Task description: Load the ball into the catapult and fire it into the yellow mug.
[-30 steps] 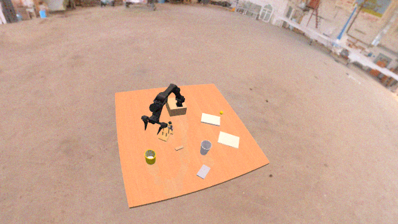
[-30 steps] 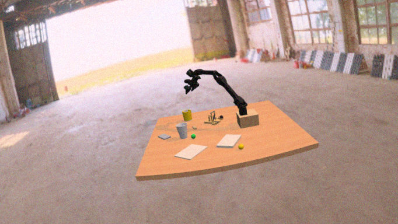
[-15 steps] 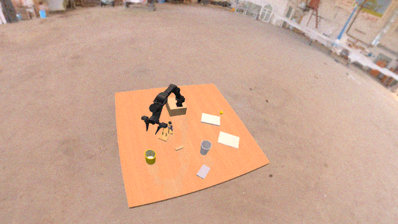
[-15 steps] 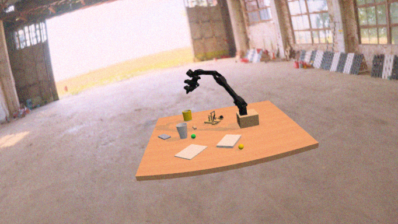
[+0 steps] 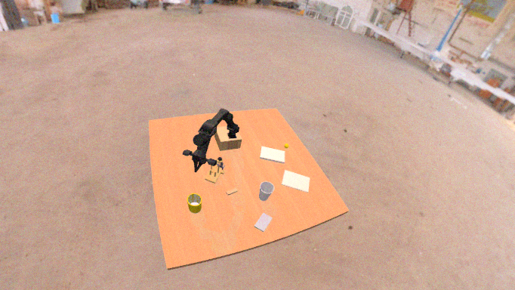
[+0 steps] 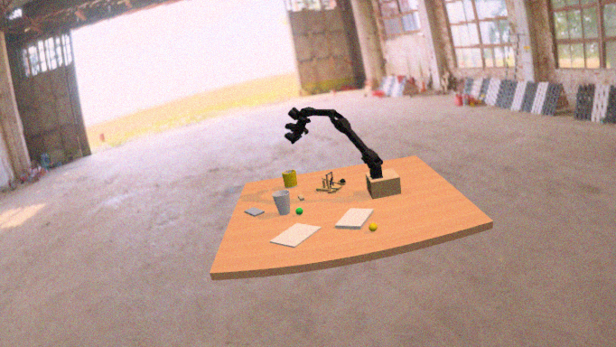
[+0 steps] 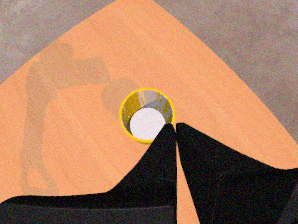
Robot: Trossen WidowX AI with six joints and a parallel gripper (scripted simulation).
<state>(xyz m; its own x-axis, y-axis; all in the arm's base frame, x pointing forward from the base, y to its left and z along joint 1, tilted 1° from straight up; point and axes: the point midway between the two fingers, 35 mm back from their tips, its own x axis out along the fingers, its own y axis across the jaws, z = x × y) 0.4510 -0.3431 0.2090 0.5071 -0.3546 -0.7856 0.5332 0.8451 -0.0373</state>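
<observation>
The black ball is 280 mm behind my gripper tip, 220 mm to the left of it and 220 mm below it. From my gripper tip the other things lie so: small wooden block 20 mm behind, 250 mm to the left, 270 mm below; yellow mug 60 mm ahead, 20 mm to the right, 250 mm below; wooden catapult 220 mm behind, 200 mm to the left, 230 mm below.
</observation>
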